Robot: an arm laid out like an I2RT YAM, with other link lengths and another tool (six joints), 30 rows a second.
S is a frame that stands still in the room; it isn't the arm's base.
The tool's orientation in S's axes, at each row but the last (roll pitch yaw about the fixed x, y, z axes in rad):
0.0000 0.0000 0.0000
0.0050 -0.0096 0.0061
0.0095 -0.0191 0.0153
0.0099 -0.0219 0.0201
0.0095 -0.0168 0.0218
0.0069 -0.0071 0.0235
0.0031 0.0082 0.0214
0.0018 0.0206 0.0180
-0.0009 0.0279 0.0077
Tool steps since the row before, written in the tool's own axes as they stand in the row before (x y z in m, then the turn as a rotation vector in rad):
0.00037 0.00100 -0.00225 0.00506 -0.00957 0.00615
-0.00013 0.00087 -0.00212 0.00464 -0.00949 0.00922
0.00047 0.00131 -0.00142 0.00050 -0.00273 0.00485
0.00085 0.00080 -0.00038 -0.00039 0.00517 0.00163
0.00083 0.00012 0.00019 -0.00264 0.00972 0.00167
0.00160 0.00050 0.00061 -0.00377 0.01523 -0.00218
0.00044 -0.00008 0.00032 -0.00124 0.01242 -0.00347
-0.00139 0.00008 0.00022 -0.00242 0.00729 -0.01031
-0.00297 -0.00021 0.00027 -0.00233 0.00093 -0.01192
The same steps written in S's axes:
0.00037 0.00100 -0.00225 0.00506 -0.00957 0.00615
-0.00012 0.00088 -0.00212 0.00461 -0.00951 0.00922
0.00048 0.00133 -0.00140 0.00045 -0.00277 0.00483
0.00084 0.00082 -0.00035 -0.00053 0.00514 0.00167
0.00082 0.00014 0.00021 -0.00288 0.00964 0.00172
0.00158 0.00053 0.00062 -0.00411 0.01515 -0.00210
0.00044 -0.00007 0.00032 -0.00153 0.01240 -0.00342
-0.00139 0.00005 0.00025 -0.00276 0.00726 -0.01024
-0.00296 -0.00023 0.00035 -0.00267 0.00090 -0.01185

